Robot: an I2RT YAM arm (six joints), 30 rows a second.
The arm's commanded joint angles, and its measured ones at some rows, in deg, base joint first. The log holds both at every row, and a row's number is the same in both.
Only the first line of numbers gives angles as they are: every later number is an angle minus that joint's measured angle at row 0.
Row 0, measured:
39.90, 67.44, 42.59, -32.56, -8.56, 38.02
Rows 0 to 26, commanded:
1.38, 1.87, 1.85, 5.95, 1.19, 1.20
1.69, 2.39, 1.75, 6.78, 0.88, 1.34
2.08, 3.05, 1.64, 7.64, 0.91, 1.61
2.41, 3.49, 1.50, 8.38, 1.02, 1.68
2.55, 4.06, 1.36, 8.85, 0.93, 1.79
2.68, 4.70, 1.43, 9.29, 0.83, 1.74
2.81, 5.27, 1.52, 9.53, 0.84, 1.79
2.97, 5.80, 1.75, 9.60, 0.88, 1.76
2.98, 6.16, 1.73, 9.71, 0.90, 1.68
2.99, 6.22, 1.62, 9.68, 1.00, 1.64
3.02, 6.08, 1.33, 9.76, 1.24, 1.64
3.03, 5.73, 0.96, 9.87, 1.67, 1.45
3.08, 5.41, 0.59, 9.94, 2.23, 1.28
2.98, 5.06, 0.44, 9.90, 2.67, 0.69
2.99, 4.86, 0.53, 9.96, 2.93, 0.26
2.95, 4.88, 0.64, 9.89, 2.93, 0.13
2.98, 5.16, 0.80, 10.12, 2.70, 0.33
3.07, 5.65, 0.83, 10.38, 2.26, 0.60
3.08, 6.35, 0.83, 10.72, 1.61, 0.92
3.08, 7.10, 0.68, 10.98, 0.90, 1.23
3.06, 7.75, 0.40, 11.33, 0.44, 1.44
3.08, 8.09, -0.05, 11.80, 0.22, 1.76
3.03, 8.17, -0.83, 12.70, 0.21, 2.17
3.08, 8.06, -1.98, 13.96, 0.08, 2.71
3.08, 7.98, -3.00, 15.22, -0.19, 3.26
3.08, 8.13, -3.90, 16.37, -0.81, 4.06
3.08, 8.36, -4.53, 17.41, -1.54, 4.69
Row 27, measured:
2.58, 7.56, -2.71, 13.14, 0.11, 2.56
